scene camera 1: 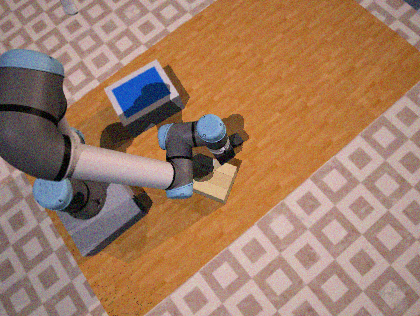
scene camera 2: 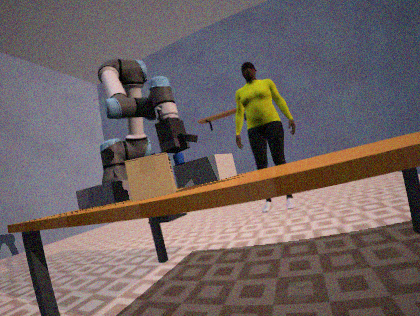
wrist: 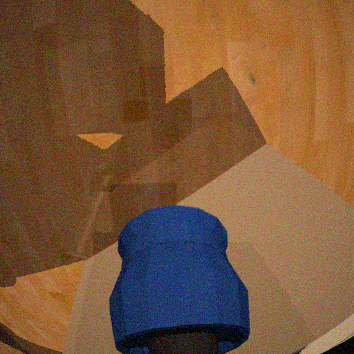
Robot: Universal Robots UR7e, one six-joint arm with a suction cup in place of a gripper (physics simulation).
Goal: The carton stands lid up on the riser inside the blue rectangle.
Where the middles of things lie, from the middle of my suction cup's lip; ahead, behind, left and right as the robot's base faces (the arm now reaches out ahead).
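The grey riser with blue rectangle (scene camera 1: pixel 146 97) is 390 mm to the left of my suction cup, 150 mm behind it and 40 mm below it. I also see the tan carton (scene camera 2: pixel 151 176), which is 40 mm to the right of my suction cup and 90 mm behind it, and 40 mm below it as well. Going by their middles, the carton is the nearest to my suction cup of the things named here.
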